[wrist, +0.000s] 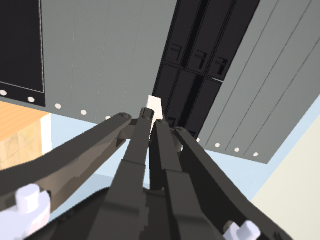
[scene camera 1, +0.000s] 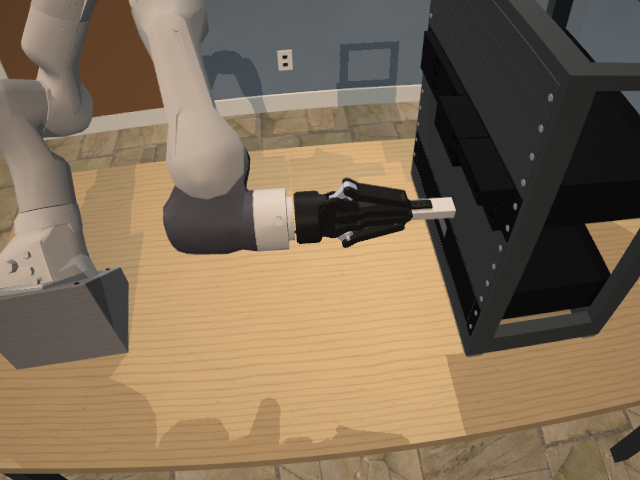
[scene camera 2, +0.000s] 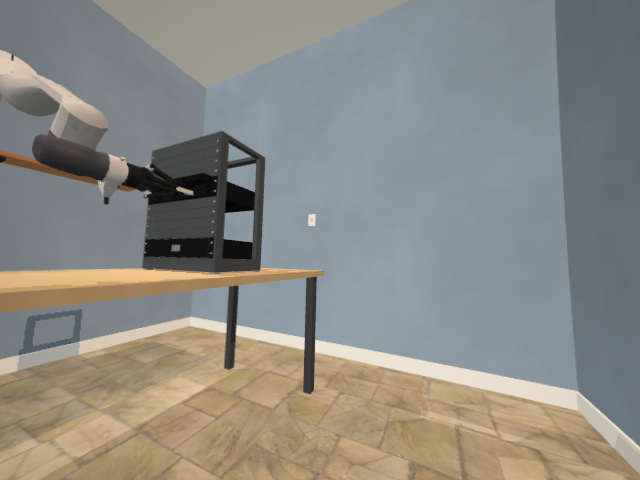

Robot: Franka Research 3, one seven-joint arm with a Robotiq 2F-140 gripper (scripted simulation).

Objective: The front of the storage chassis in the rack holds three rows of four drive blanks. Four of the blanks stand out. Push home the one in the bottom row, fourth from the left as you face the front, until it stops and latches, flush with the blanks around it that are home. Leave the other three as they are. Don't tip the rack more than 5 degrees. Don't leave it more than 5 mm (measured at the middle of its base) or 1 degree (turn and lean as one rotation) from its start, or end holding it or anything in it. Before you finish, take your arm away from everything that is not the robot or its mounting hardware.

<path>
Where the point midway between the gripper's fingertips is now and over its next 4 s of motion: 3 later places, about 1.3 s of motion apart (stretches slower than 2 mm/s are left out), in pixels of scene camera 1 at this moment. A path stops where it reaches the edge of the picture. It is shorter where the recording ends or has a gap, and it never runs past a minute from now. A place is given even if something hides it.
My gripper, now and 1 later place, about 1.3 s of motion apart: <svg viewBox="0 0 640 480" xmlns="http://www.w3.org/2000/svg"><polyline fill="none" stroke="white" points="452,207 377,210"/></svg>
</path>
